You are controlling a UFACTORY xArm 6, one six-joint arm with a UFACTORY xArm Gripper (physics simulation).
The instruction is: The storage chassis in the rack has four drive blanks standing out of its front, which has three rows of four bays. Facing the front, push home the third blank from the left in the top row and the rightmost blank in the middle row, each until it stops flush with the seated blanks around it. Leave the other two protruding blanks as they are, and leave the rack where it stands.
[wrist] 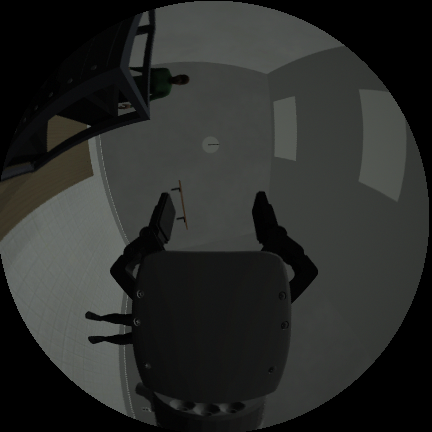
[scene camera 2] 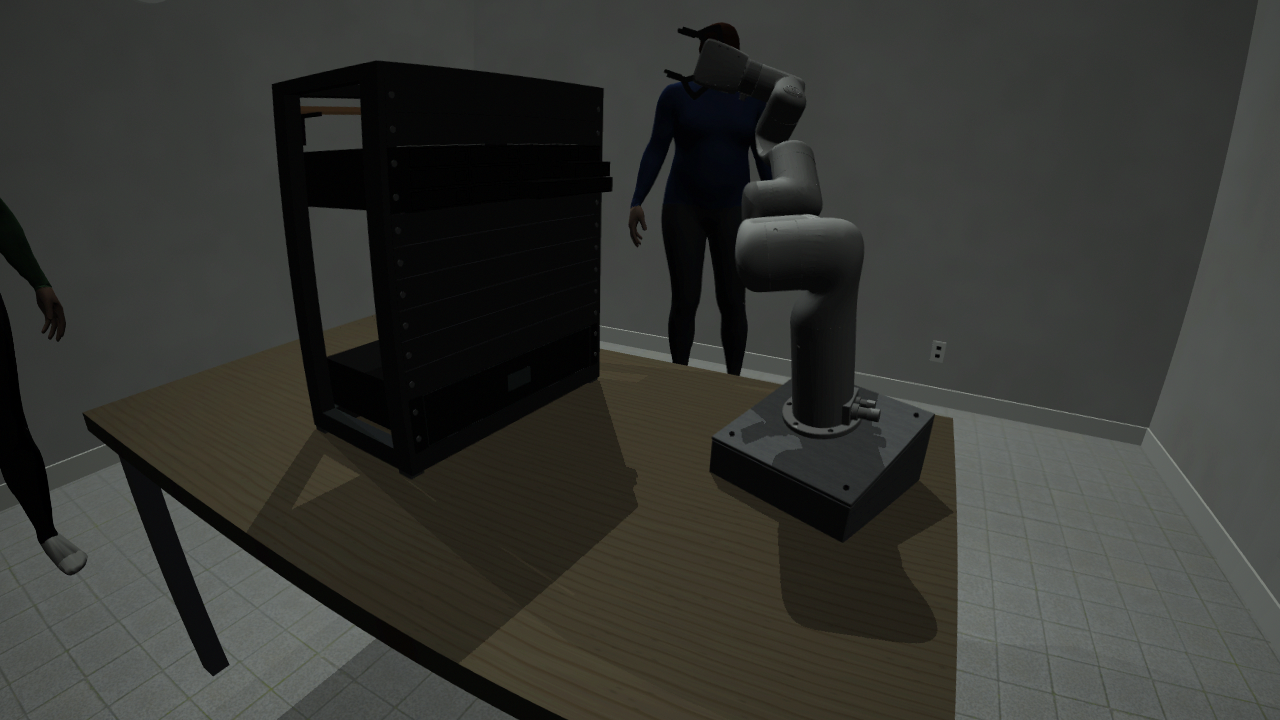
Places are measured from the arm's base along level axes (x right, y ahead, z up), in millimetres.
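Pixels of known places: gripper, between the fingertips: (wrist: 212, 200) (scene camera 2: 671, 50); arm's base, origin of its link: (scene camera 2: 822, 415).
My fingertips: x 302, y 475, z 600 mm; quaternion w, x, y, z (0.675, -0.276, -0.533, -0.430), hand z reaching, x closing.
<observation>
Ahead of a thing's pixels: the offset from my fingertips to its middle. "spot": to the spot under its first point. Level surfaces: height alone.
The black rack {dx -455, dy +162, dz -398 mm} (scene camera 2: 386, 268) (wrist: 135, 94) stands upright on the table in the scene view and at the upper left of the wrist view. The storage chassis (scene camera 2: 492, 174) sits in its upper part, very dark. Two dark pieces stand out at its far right end, an upper piece {spot: dx -246, dy -12, dz -252 mm} (scene camera 2: 605, 168) and a lower piece {spot: dx -253, dy -18, dz -281 mm} (scene camera 2: 605, 184). The separate bays and rows cannot be made out, and the chassis front does not show clearly in the wrist view. My gripper (scene camera 2: 674, 52) (wrist: 212, 200) is open and empty, raised high, to the right of the rack in the scene view and apart from it.
The wooden table {dz -696 mm} (scene camera 2: 680, 429) (wrist: 75, 155) carries the rack and the arm's base block (scene camera 2: 778, 447). A person in blue (scene camera 2: 707, 134) stands behind the arm. A person in green (scene camera 2: 22, 255) (wrist: 161, 82) stands beyond the rack. A wall shelf (wrist: 183, 205) shows between the fingers, far off.
</observation>
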